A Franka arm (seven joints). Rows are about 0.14 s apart.
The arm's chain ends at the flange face. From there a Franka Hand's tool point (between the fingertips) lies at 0.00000 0.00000 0.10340 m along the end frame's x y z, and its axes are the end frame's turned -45 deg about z.
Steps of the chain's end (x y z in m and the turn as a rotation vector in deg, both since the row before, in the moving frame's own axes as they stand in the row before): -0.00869, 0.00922, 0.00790, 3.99, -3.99, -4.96; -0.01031, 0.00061, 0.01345, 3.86, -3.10, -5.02; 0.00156, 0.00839, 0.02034, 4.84, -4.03, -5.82
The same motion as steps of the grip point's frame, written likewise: -0.01310, -0.00978, 0.00740, 5.64, 0.00, -4.96; -0.00714, -0.01576, 0.01306, 4.92, 0.54, -5.02; -0.00437, -0.00429, 0.01972, 6.27, 0.57, -5.82
